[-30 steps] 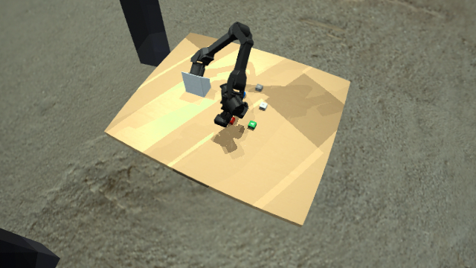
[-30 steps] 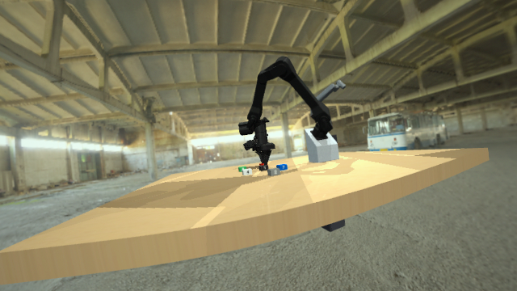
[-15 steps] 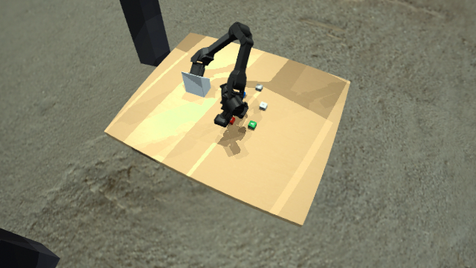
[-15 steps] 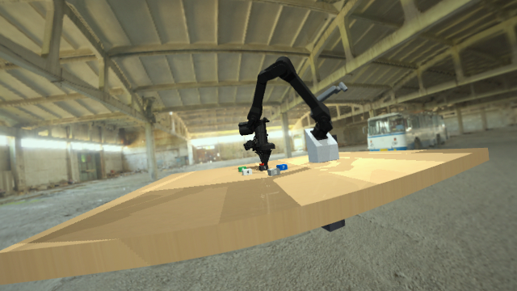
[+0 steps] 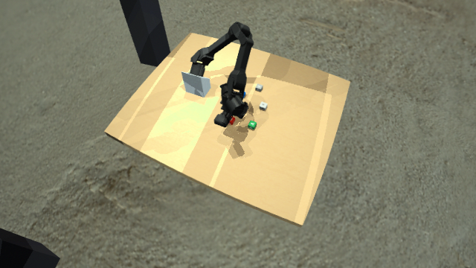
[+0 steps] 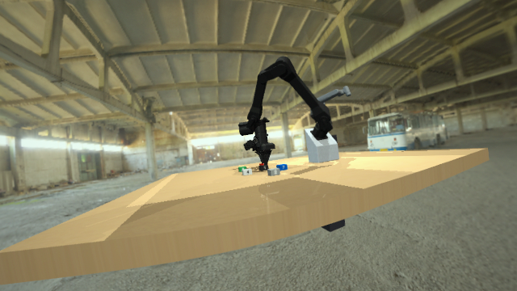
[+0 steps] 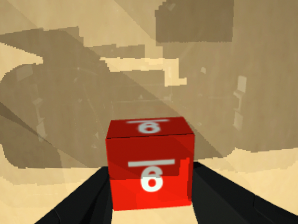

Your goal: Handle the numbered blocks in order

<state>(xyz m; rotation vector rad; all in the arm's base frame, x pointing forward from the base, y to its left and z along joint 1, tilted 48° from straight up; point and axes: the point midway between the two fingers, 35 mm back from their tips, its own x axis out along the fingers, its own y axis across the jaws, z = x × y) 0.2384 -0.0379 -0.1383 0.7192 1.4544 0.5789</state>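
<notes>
Right now my gripper tip is 10 mm short of the red block. Round my gripper tip: black block: 40 mm ahead, 90 mm to the left; then green block: 110 mm ahead, 10 mm to the left; then blue block: 10 mm behind, 170 mm to the left.
</notes>
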